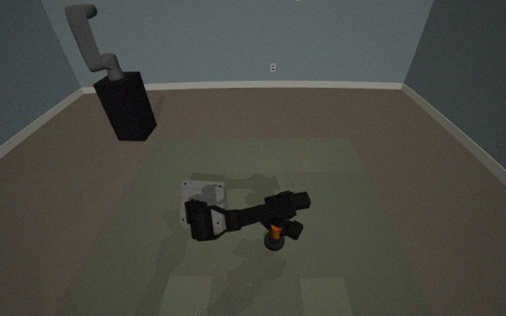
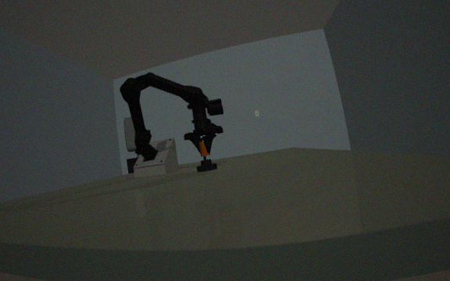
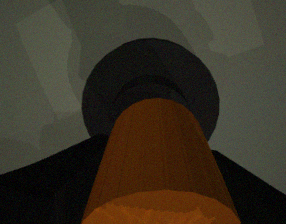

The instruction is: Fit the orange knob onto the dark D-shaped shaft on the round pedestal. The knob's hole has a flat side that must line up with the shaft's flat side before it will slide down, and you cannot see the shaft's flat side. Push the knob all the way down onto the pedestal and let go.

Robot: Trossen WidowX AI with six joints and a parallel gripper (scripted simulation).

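Now: the orange knob 2 cm above my gripper tip. Also, from my gripper tip: dark pedestal: 4 cm below.
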